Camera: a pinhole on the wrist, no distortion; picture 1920 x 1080 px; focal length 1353.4 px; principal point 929.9 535.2 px. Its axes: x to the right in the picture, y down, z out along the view. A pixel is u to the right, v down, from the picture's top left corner.
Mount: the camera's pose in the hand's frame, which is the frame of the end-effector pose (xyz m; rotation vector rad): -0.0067 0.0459 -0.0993 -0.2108 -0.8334 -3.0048
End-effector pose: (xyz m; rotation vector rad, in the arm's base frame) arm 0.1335 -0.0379 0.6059 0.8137 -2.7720 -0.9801
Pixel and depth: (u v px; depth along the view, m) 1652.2 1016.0 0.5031
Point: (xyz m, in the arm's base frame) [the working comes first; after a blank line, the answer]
In the camera's frame: 0.2685 0.1787 0.5031

0.1181 0.4211 0.3592
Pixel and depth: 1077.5 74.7 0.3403
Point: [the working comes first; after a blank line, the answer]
In the camera's frame: 0.0371 -0.1158 0.3403

-0.0408 0.2503 0.6944
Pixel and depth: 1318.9 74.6 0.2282
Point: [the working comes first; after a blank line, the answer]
In the camera's frame: 0.0656 -0.0777 0.2282

0.0526 0.1723 0.7002
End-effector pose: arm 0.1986 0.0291 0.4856 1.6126 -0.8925 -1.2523
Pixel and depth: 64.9 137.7 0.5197
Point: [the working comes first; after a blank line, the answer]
In the camera's frame: -0.3322 -0.1526 0.5197

0.0642 -0.5173 0.7436
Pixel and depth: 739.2 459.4 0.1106
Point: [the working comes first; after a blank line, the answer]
In the camera's frame: -0.0156 -0.0062 0.1106

0.2118 -0.0270 0.5799
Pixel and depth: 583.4 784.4 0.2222
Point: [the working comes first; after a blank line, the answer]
In the camera's frame: -0.0569 0.0409 0.2222

0.1146 -0.1087 0.5640
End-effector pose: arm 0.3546 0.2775 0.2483 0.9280 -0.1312 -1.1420
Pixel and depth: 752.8 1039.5 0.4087
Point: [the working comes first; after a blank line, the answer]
In the camera's frame: -0.0535 0.1523 0.4087

0.3231 0.0243 0.4988
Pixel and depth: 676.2 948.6 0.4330
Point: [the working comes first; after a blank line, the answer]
In the camera's frame: -0.0812 0.1323 0.4330

0.3538 -0.0007 0.5127
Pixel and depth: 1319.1 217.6 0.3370
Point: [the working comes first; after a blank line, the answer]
In the camera's frame: 0.0969 -0.0791 0.3370

0.4490 0.2698 0.5708
